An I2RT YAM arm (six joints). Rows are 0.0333 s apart.
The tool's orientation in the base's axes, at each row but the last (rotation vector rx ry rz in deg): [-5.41, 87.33, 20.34]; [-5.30, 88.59, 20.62]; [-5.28, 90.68, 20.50]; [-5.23, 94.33, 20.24]
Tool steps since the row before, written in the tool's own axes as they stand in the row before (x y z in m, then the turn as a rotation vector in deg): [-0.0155, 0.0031, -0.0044, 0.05, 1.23, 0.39]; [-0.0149, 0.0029, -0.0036, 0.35, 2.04, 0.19]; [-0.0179, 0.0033, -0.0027, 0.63, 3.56, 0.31]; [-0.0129, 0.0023, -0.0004, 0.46, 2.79, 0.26]
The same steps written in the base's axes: [-0.0052, -0.0009, 0.0155, 0.02, 1.28, 0.17]; [-0.0040, -0.0008, 0.0150, -0.40, 2.04, 0.00]; [-0.0026, -0.0005, 0.0182, -0.72, 3.56, -0.02]; [0.0004, 0.0001, 0.0131, -0.55, 2.79, 0.02]
